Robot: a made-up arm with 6 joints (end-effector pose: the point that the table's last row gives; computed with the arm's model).
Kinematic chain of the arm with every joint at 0, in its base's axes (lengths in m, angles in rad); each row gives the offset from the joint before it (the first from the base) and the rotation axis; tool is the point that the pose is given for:
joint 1: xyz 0 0 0.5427 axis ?
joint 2: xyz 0 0 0 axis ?
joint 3: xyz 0 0 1.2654 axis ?
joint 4: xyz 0 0 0 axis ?
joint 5: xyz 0.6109 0 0 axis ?
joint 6: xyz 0 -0.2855 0 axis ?
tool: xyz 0 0 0
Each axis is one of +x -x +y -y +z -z.
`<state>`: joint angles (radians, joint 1 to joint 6).
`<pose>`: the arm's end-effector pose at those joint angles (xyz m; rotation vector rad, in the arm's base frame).
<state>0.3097 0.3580 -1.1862 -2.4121 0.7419 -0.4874</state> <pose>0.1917 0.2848 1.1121 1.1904 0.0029 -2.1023</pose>
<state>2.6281 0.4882 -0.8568 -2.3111 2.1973 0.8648</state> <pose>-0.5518 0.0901 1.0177 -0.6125 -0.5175 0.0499</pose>
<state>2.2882 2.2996 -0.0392 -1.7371 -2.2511 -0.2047</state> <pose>-0.2440 0.2078 -0.5438 0.4036 -2.4613 1.4290</pose>
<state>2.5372 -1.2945 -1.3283 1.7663 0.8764 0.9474</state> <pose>0.4600 -0.3851 1.1472 -0.3103 2.8017 -0.7160</pose>
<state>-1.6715 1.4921 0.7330 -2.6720 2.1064 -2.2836</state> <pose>0.0909 -1.6332 0.1280 1.5031 2.1784 0.4017</pose>
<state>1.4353 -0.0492 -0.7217 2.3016 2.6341 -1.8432</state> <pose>-0.1148 0.5688 1.5923 0.4184 -1.3181 -1.6303</pose>
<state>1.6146 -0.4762 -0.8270 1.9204 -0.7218 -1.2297</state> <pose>-0.1015 0.0814 1.7093 -0.7866 -0.3517 0.9063</pose>
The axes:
joint 1: +z
joint 2: +y
joint 3: -y
joint 4: -x
joint 5: -y
joint 6: -x

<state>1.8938 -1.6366 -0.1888 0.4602 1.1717 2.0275</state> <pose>0.6595 -1.1644 1.0813 0.4302 -1.2496 -1.2013</pose>
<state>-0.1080 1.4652 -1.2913 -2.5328 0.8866 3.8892</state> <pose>0.6524 0.1648 0.5979 0.1017 -2.1063 -1.5660</pose>
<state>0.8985 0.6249 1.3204 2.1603 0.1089 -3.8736</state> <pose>0.5342 0.9260 2.1426 1.7549 0.3749 1.2634</pose>
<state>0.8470 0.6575 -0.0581 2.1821 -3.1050 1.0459</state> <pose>0.7962 1.1484 1.3199 1.5438 -1.9159 1.7353</pose>
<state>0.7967 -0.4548 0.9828 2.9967 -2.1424 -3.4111</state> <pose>-0.5624 -0.1712 2.2904 -1.1196 2.3919 -0.0295</pose>
